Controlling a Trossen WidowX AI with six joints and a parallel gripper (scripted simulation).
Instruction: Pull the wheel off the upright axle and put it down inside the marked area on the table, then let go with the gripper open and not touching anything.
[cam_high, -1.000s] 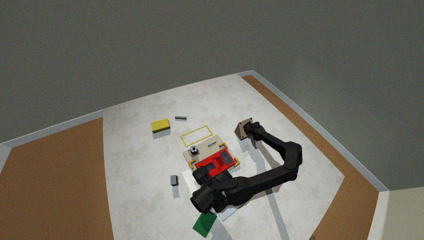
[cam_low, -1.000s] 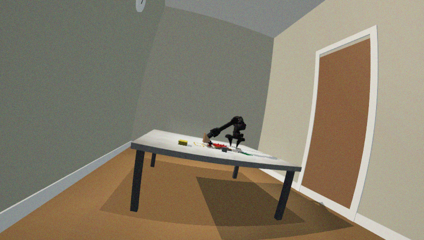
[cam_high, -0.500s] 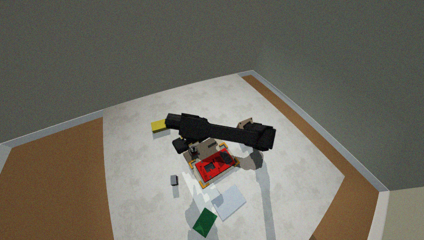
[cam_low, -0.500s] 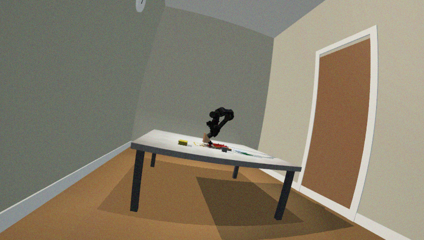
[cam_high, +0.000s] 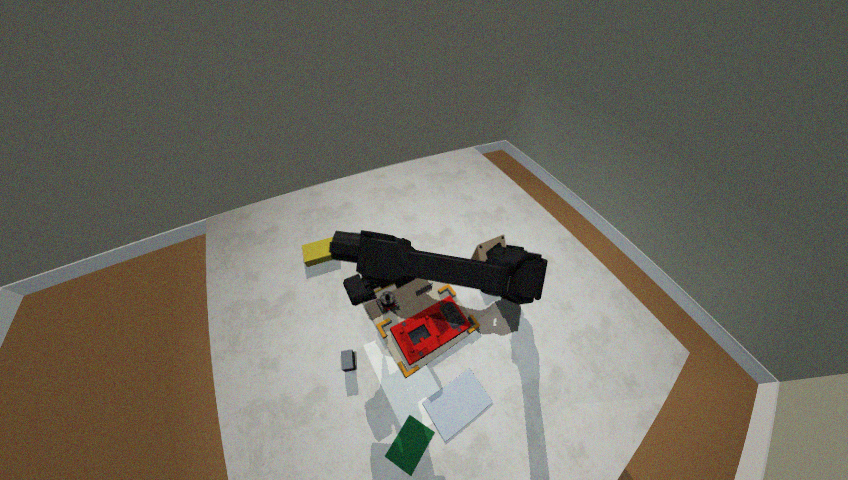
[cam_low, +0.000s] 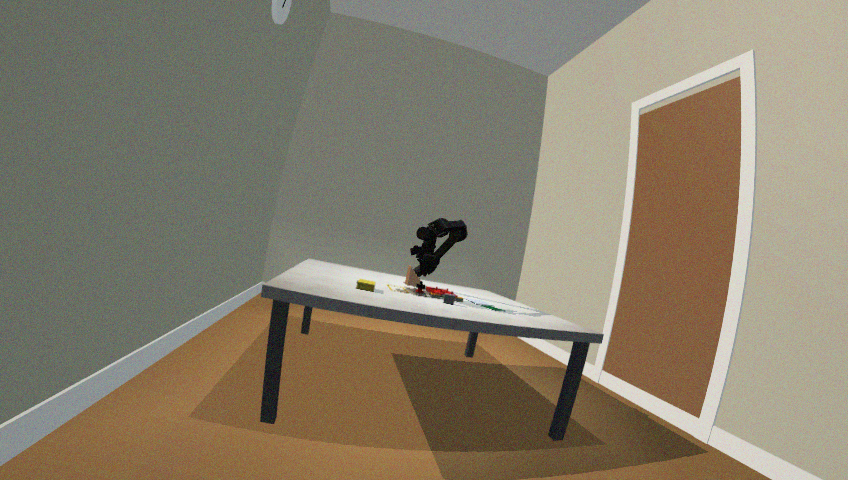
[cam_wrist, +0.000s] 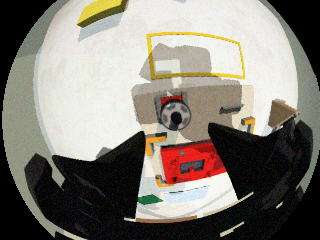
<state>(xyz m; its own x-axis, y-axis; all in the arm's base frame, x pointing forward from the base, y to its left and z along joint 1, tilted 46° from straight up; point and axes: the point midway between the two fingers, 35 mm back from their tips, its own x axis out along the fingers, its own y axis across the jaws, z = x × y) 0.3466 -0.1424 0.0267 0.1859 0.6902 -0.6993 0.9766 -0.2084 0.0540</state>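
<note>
Now: gripper tip 5 cm above the grey wheel. Also, from my gripper tip: yellow block (27 cm to the right, 9 cm ahead, 7 cm below); grey block (16 cm ahead, 8 cm to the left, 7 cm below); pale plate (32 cm to the left, 9 cm below).
</note>
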